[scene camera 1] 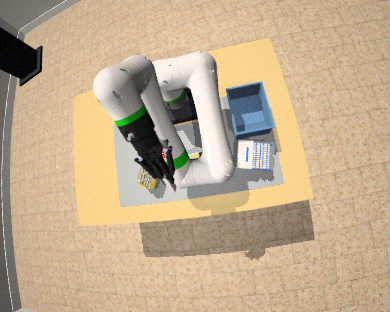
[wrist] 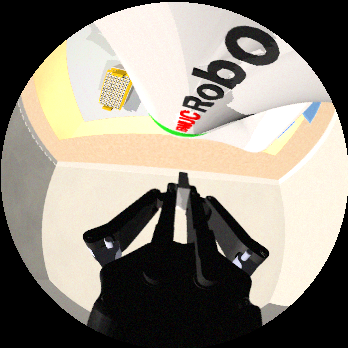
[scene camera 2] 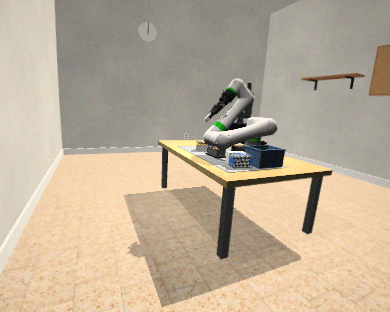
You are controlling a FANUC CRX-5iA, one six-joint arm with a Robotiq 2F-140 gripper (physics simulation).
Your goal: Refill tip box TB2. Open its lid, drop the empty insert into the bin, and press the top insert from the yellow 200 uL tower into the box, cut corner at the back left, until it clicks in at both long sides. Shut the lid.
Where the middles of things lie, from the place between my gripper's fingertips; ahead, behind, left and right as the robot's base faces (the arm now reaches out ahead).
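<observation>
With the blue-and-white tip box [scene camera 1: 252,155] as the reference, my gripper is 220 mm above it, 330 mm to the right of it and 50 mm past it. Going by their middles, that box is the nearest to my gripper of the things named here. Then I consider the blue bin [scene camera 1: 250,111], which is 200 mm below my hand, 360 mm to the left of it and 250 mm behind it.
</observation>
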